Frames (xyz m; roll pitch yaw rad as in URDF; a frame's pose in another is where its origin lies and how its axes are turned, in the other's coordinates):
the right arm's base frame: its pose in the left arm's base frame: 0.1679 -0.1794 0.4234 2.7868 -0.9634 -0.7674
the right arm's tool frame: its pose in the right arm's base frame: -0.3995 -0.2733 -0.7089 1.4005 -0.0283 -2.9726
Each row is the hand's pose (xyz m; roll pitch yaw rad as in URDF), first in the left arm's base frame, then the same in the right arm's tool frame.
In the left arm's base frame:
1: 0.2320 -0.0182 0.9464 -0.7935 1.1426 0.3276
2: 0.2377 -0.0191 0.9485 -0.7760 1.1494 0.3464
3: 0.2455 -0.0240 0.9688 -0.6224 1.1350 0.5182
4: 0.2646 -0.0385 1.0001 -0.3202 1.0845 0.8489
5: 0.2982 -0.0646 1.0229 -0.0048 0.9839 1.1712
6: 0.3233 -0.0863 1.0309 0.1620 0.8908 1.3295
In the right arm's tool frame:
1: -0.8119 0.3223 0.1657 2.6015 0.3858 0.6438
2: -0.8156 0.3245 0.1612 2.5982 0.3810 0.6339
3: -0.8371 0.3213 0.1566 2.5670 0.4052 0.5596
4: -0.8753 0.3246 0.1473 2.5043 0.4350 0.3932
5: -0.9150 0.3474 0.1321 2.4513 0.4433 0.1811
6: -0.9379 0.3707 0.1222 2.4276 0.4433 0.0351

